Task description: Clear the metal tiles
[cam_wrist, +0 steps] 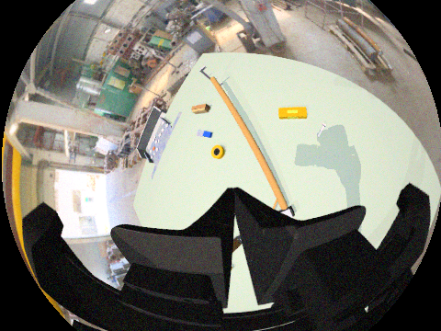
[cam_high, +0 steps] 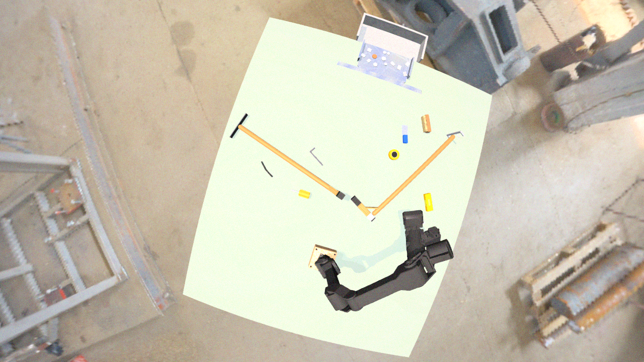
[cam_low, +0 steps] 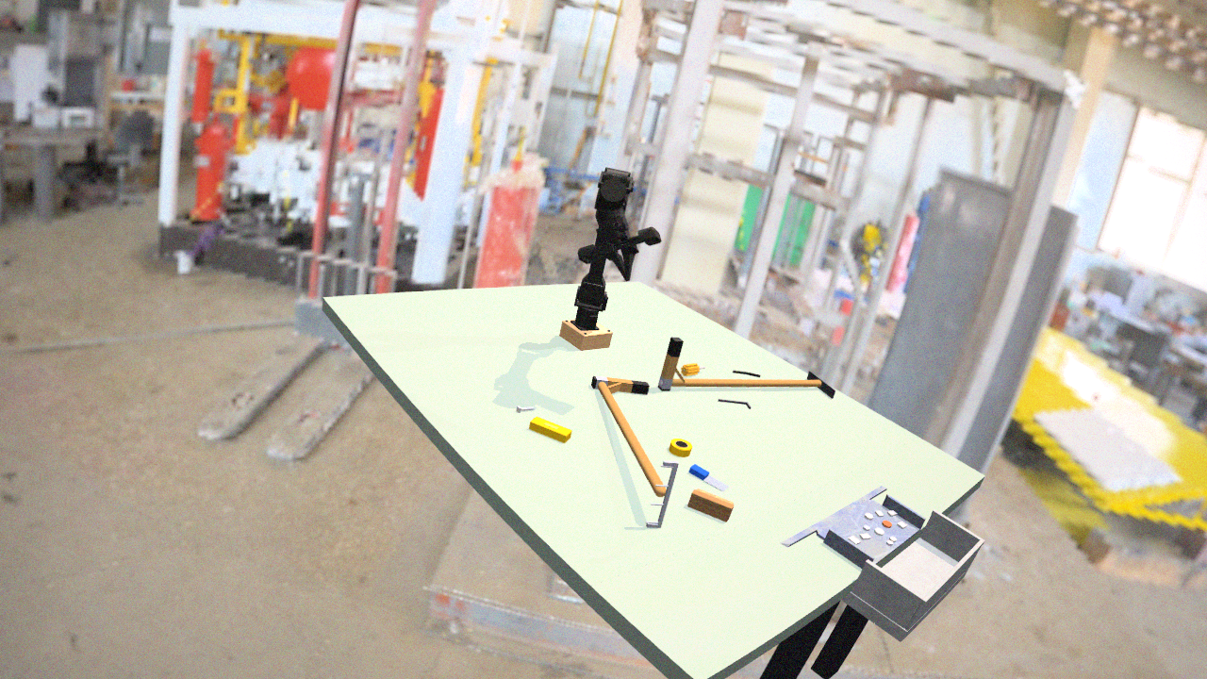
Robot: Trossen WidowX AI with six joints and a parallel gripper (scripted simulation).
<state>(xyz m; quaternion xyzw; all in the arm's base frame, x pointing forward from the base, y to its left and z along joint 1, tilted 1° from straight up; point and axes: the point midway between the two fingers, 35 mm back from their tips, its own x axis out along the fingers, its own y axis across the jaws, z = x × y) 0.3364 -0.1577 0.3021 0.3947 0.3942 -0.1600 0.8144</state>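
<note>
The yellow-handled screwdriver lies 39 cm to the left of my gripper tip, 30 cm below it and 12 cm behind it. Also, from my gripper tip: yellow tape roll: 31 cm below, 24 cm ahead, 7 cm to the left; yellow block: 30 cm below, 18 cm to the right, 10 cm ahead; blue piece: 36 cm ahead, 31 cm below, 6 cm to the left.
</note>
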